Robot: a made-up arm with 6 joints.
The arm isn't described. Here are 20 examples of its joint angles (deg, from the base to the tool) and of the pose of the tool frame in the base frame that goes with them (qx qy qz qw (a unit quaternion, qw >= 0); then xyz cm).
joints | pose
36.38 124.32 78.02 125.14 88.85 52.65 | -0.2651 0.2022 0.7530 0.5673 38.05 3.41 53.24
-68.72 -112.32 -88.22 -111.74 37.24 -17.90 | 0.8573 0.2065 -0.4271 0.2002 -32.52 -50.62 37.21
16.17 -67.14 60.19 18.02 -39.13 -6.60 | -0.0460 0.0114 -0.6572 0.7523 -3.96 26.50 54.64
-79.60 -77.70 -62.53 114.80 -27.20 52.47 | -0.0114 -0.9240 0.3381 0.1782 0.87 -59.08 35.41
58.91 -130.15 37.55 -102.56 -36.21 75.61 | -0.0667 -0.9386 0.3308 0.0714 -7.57 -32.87 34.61
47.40 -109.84 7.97 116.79 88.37 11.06 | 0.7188 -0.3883 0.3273 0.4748 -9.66 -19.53 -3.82
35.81 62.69 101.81 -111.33 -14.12 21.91 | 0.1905 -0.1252 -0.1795 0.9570 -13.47 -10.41 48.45
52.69 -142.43 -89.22 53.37 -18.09 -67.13 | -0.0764 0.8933 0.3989 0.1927 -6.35 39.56 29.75
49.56 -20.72 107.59 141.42 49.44 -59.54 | 0.8222 -0.3553 -0.0340 0.4434 -22.16 -20.24 44.43
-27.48 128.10 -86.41 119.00 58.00 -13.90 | -0.8591 0.3232 -0.3442 0.1973 16.52 -12.22 -4.17
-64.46 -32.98 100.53 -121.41 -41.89 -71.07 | -0.0065 -0.4111 -0.9110 0.0323 -11.52 -16.81 64.58
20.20 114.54 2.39 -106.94 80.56 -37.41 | 0.5601 0.3262 -0.6058 0.4613 18.40 -46.52 39.04
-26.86 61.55 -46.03 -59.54 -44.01 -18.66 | 0.1069 0.8933 0.3494 0.2616 40.73 3.60 22.94
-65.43 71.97 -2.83 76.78 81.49 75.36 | 0.0524 -0.9445 -0.2913 0.1428 9.08 -40.80 -6.26
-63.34 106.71 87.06 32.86 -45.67 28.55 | -0.3411 0.0580 0.8079 0.4770 20.92 -21.48 74.23
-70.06 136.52 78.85 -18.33 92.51 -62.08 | 0.4031 0.0956 0.1151 0.9028 19.47 -28.51 87.28
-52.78 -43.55 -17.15 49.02 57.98 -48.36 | -0.0503 -0.7384 0.5818 0.3372 -28.05 -37.14 -0.67
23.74 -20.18 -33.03 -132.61 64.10 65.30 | -0.5853 0.0278 -0.4819 0.6515 -6.29 34.36 57.96
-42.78 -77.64 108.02 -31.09 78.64 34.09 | 0.2841 -0.5641 -0.7566 0.1691 -15.09 25.10 24.11
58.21 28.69 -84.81 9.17 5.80 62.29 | -0.1497 0.7683 0.6019 0.1585 34.44 18.94 9.36
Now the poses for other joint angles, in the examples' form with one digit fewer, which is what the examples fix.
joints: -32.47 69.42 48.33 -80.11 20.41 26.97
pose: -0.331 0.467 -0.120 0.811 28.5 -5.3 58.8
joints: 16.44 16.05 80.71 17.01 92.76 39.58
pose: -0.371 0.495 0.665 0.419 33.5 35.1 47.1
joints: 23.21 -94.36 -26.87 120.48 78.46 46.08
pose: 0.498 -0.469 0.084 0.725 -17.2 -28.0 -0.7
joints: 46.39 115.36 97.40 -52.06 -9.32 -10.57
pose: 0.272 -0.226 0.117 0.928 -14.4 -19.9 41.8
